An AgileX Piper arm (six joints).
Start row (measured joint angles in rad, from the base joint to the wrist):
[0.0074 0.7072 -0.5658 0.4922 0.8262 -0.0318]
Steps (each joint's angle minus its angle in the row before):
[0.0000 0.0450 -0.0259 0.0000 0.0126 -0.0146]
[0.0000 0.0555 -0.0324 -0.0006 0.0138 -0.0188]
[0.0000 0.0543 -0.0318 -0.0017 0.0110 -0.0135]
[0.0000 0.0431 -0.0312 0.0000 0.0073 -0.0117]
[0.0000 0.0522 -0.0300 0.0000 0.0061 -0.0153]
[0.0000 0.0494 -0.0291 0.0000 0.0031 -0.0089]
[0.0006 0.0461 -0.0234 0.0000 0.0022 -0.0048]
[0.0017 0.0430 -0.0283 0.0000 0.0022 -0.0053]
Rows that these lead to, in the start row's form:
[0.0074 0.7522 -0.5917 0.4922 0.8388 -0.0464]
[0.0074 0.8077 -0.6241 0.4916 0.8526 -0.0652]
[0.0074 0.8620 -0.6559 0.4899 0.8636 -0.0787]
[0.0074 0.9051 -0.6871 0.4899 0.8709 -0.0904]
[0.0074 0.9573 -0.7171 0.4899 0.8770 -0.1057]
[0.0074 1.0067 -0.7462 0.4899 0.8801 -0.1146]
[0.0080 1.0528 -0.7696 0.4899 0.8823 -0.1194]
[0.0097 1.0958 -0.7979 0.4899 0.8845 -0.1247]

